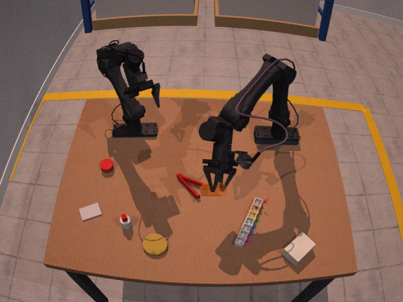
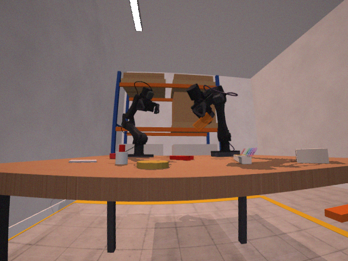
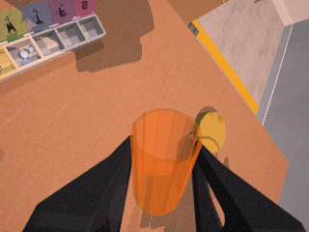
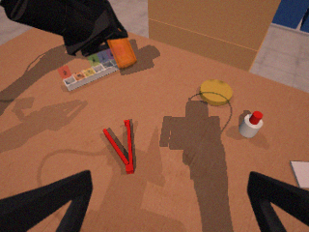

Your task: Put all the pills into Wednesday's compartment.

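The orange vial lies 30 mm to the right of my left hand, 20 mm below it and 10 mm behind it. Also, from my left hand: white box: 310 mm to the left, 150 mm below, 150 mm ahead; yellow disc: 200 mm to the right, 160 mm below, 140 mm ahead; red-capped bottle: 310 mm to the right, 140 mm below, 70 mm ahead.
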